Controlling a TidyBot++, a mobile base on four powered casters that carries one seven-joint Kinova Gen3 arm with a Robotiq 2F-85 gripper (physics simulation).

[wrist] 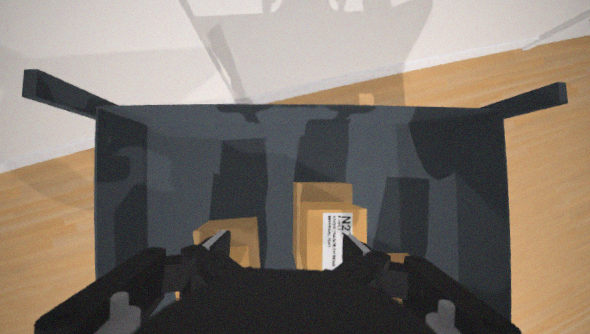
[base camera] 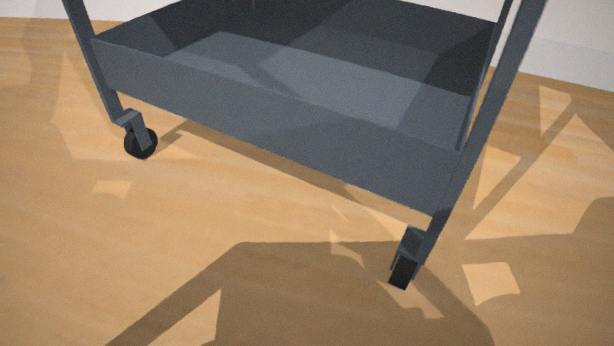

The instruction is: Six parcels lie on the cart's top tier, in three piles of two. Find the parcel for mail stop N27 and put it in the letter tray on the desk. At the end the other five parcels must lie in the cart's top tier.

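Places are measured from the arm's base along level axes (x right, y ahead, z up), in millimetres.
Pixels of known places: gripper, fingertip midpoint: (wrist: 286, 245).
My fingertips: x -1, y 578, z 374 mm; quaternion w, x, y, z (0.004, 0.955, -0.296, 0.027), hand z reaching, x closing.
Behind a point stands the place of what it marks.
The cart's top tier (wrist: 280, 175) @(x 25, y 625, z 266 mm) is a dark grey tray in the wrist view. The parcel with the white label starting "N2" (wrist: 312, 240) @(x 17, y 568, z 366 mm) lies on another parcel (wrist: 322, 192) @(x 52, y 586, z 316 mm) near the centre; my right finger covers the rest of its stop code. A second pile (wrist: 245, 229) @(x -36, y 597, z 316 mm) shows at the left, partly behind my left finger. A sliver of a parcel (wrist: 398, 257) @(x 98, y 453, z 280 mm) shows at the right behind the gripper. My gripper (wrist: 286, 245) @(x -1, y 578, z 373 mm) is open above the tier, its right fingertip over the label and its left over the left pile. The letter tray and desk do not show.
The cart's lower tier (base camera: 275, 117) @(x -19, y 349, z -223 mm), corner post (base camera: 495, 100) @(x 113, y 259, z -146 mm) and casters (base camera: 141, 142) @(x -237, y 487, z -362 mm) (base camera: 402, 270) @(x 107, y 270, z -355 mm) stand close in the base camera. Cart posts (wrist: 530, 100) @(x 281, y 555, z 361 mm) (wrist: 65, 92) @(x -89, y 774, z 362 mm) stick out at the far corners in the wrist view. A white wall (wrist: 125, 30) @(x -81, y 1019, z 143 mm) rises behind the cart.
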